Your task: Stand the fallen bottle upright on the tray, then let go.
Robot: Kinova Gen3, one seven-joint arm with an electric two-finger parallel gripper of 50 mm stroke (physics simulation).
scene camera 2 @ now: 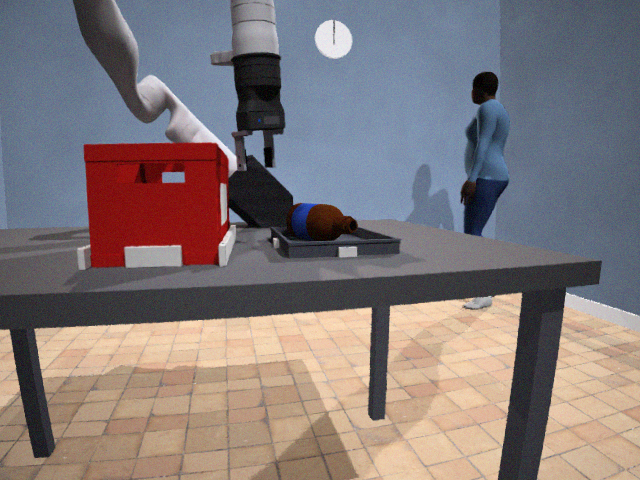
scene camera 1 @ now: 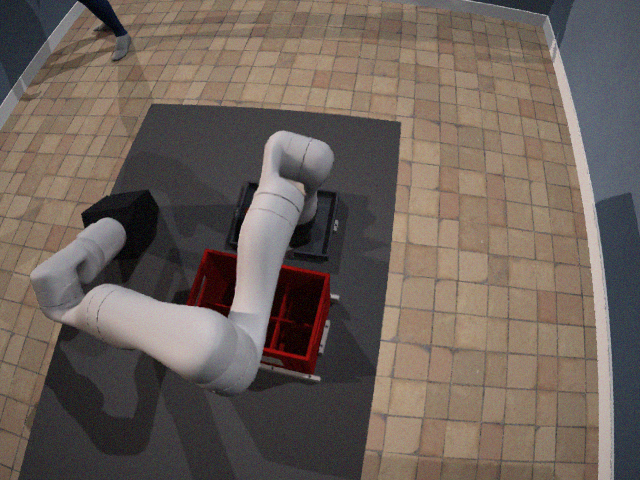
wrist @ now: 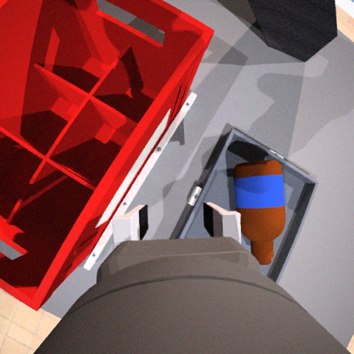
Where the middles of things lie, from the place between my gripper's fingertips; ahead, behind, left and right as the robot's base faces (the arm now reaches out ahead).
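Scene:
The brown bottle (scene camera 2: pixel 321 222) has my hand 100 mm above it, 130 mm to the right of it and 40 mm past it. Then there is the red crate (scene camera 2: pixel 128 205), 140 mm to the right of my hand, 60 mm behind it and 60 mm below it. The dark tray (scene camera 2: pixel 368 242) is 130 mm below my hand, 140 mm to the left of it and 10 mm behind it.

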